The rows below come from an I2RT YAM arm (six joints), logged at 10 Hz.
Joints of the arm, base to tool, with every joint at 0 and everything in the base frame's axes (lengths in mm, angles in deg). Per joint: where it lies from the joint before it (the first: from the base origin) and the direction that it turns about. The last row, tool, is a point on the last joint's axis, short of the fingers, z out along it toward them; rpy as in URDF.
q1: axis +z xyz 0 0 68
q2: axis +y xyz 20 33.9 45.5
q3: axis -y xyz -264 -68.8 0
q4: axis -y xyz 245 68.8 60
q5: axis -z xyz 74 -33.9 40.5
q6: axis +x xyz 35.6 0 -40.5
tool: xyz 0 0 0 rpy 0 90 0
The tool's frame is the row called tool.
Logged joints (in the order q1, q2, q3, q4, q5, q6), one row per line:
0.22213, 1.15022, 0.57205, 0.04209, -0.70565, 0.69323
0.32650, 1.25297, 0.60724, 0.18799, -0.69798, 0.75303
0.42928, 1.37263, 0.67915, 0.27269, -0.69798, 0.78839
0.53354, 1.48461, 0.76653, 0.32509, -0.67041, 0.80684
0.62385, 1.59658, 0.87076, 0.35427, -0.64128, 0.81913
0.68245, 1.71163, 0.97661, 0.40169, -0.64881, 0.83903
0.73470, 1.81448, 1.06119, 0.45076, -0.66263, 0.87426
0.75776, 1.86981, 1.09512, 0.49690, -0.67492, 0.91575
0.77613, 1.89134, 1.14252, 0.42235, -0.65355, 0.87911
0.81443, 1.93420, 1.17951, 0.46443, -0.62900, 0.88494
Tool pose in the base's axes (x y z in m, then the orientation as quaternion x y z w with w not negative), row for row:
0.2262, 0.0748, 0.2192, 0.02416, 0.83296, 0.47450, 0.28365
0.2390, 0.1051, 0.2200, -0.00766, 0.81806, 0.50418, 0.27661
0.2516, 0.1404, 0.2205, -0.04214, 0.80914, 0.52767, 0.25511
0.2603, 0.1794, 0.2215, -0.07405, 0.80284, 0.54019, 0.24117
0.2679, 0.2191, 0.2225, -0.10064, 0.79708, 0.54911, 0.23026
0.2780, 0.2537, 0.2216, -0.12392, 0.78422, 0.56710, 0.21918
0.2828, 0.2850, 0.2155, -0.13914, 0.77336, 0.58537, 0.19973
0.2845, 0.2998, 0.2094, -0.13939, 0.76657, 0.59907, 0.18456
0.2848, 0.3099, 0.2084, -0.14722, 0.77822, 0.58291, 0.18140
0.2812, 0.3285, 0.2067, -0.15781, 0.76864, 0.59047, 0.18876
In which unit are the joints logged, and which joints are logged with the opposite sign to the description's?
The joints are logged in radians. Opposite sign: none.
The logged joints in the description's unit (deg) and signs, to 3 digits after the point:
12.727, 65.903, 32.776, 2.412, -40.431, 39.719
18.707, 71.790, 34.792, 10.771, -39.991, 43.145
24.596, 78.646, 38.912, 15.624, -39.991, 45.171
30.570, 85.062, 43.919, 18.626, -38.412, 46.229
35.744, 91.477, 49.891, 20.298, -36.743, 46.933
39.102, 98.069, 55.956, 23.015, -37.174, 48.073
42.095, 103.962, 60.802, 25.827, -37.966, 50.091
43.416, 107.132, 62.746, 28.470, -38.670, 52.469
44.469, 108.366, 65.462, 24.199, -37.446, 50.369
46.663, 110.821, 67.581, 26.610, -36.039, 50.703

